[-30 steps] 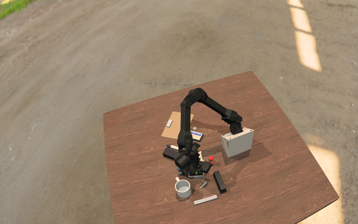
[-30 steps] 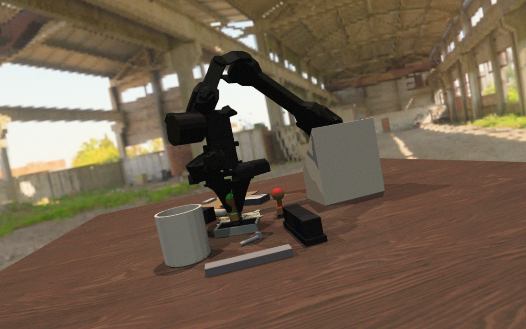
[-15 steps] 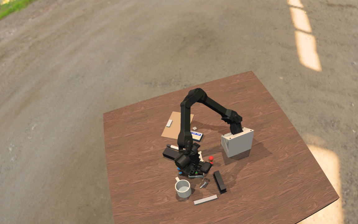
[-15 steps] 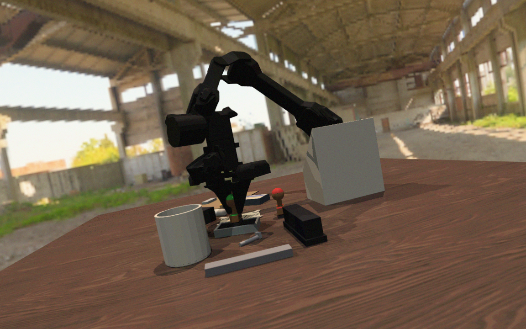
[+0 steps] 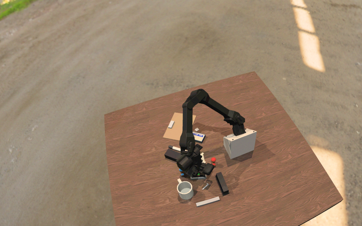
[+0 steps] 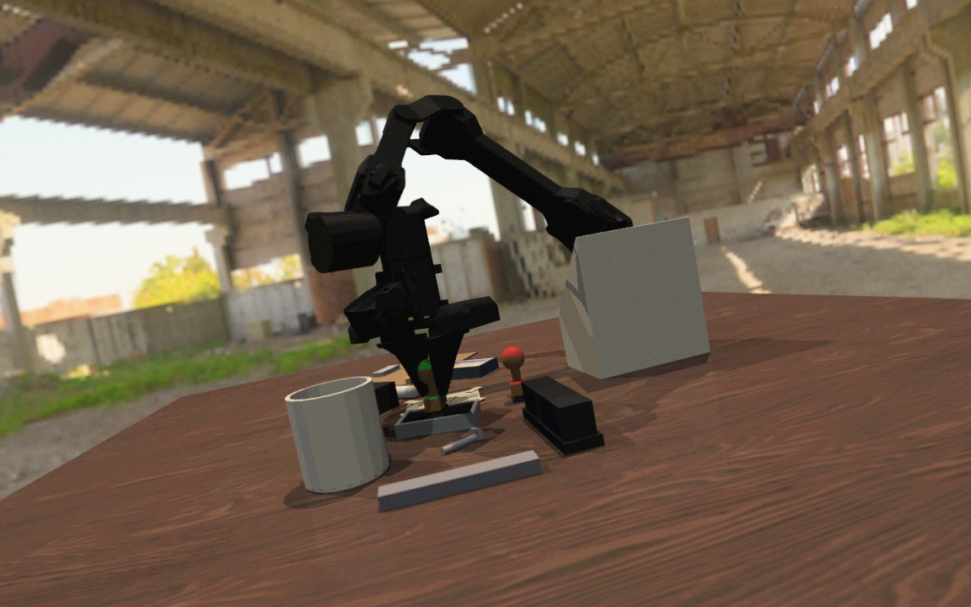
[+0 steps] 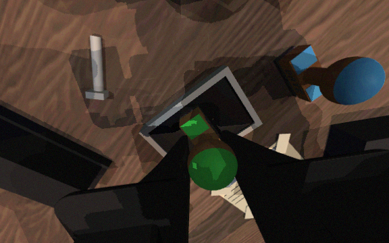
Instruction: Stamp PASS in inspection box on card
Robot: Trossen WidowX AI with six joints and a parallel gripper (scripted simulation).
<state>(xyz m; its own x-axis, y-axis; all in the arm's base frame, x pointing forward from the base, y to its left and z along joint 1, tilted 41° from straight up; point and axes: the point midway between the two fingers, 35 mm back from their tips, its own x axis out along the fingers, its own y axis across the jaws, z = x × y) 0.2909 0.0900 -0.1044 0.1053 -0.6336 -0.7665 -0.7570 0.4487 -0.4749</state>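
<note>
Now: gripper tip right at the green-knobbed stamp. Also, from my gripper tip: bolt (90 mm to the left, 30 mm below, 30 mm behind); ink pad (30 mm below); blue-knobbed stamp (90 mm ahead, 30 mm to the right, 20 mm below).
</note>
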